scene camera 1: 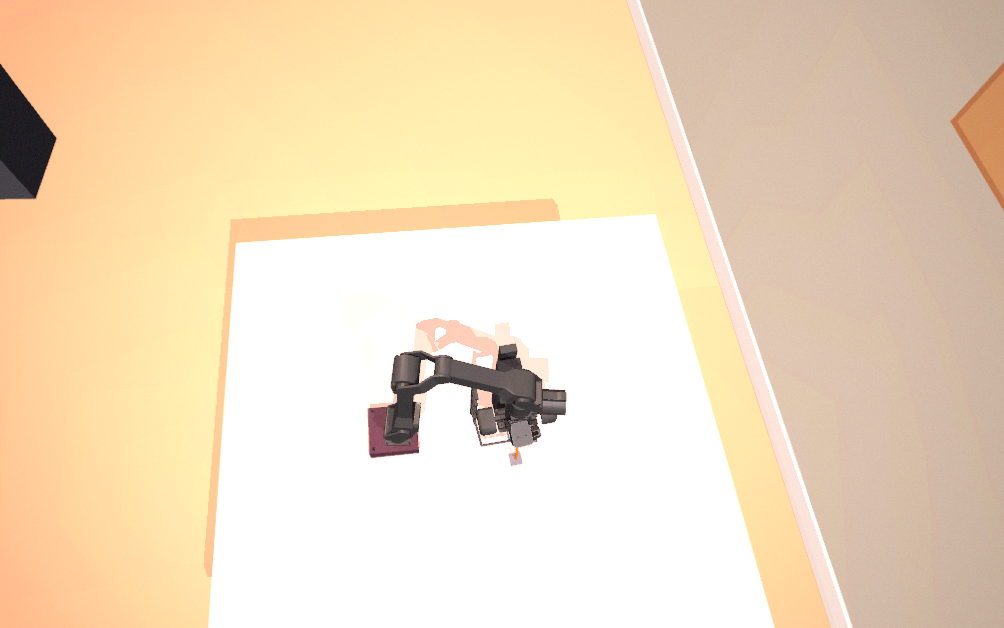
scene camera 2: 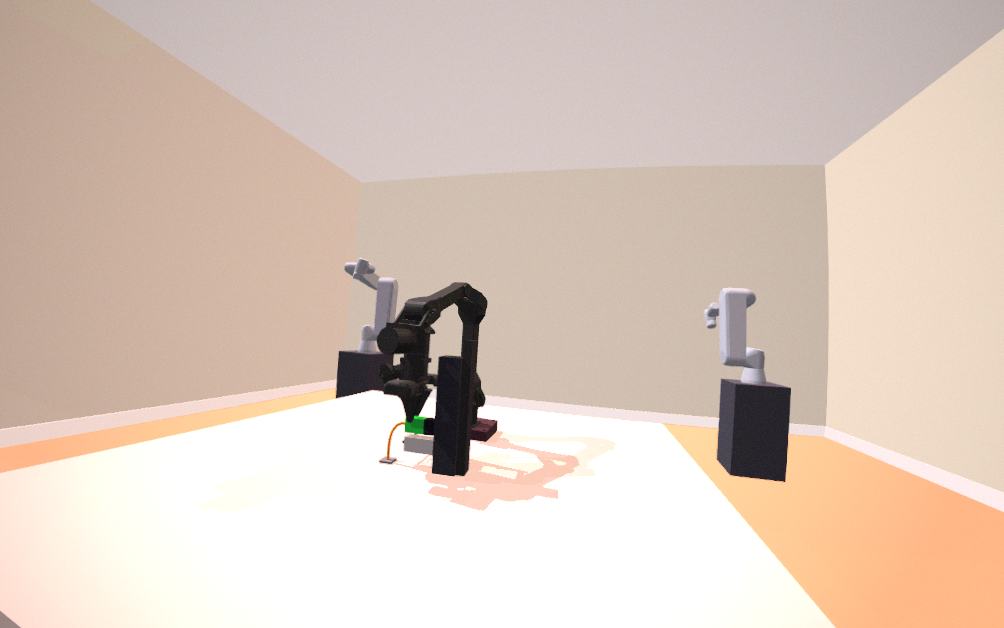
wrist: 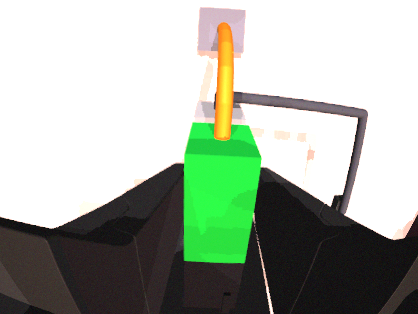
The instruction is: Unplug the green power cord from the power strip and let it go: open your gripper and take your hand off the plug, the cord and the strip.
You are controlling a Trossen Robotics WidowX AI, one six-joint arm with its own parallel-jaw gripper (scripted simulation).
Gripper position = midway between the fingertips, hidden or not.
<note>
I see my gripper [scene camera 2: 412,421] and a green plug [wrist: 221,176].
My gripper also shows in scene camera 1 [scene camera 1: 513,426] and in the wrist view [wrist: 220,177].
</note>
